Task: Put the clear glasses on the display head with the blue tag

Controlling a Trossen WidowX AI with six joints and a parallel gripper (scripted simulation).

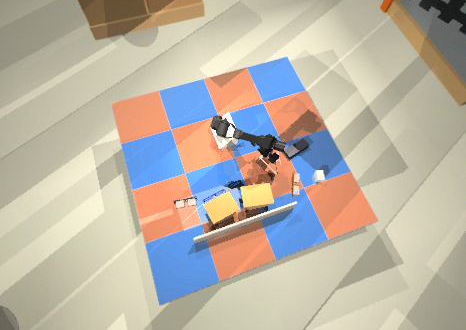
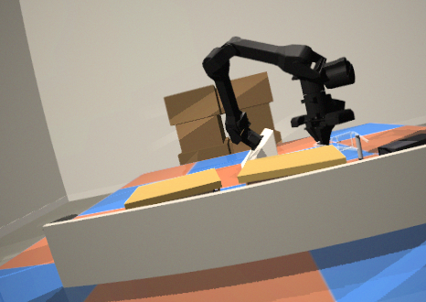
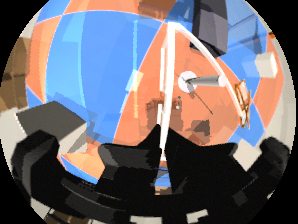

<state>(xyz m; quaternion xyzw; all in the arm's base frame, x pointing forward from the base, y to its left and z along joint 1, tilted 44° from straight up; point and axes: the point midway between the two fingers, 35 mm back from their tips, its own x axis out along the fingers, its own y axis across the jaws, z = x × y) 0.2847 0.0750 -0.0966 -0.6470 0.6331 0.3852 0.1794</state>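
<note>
The upright pin is 8 cm to the left of my gripper tip, 3 cm below it and 3 cm ahead of it. Also, from my gripper tip: long white wall (31 cm ahead, 29 cm to the right); black case (23 cm to the left, 4 cm below, 4 cm ahead); white cube (26 cm ahead, 25 cm to the left, 3 cm below).
</note>
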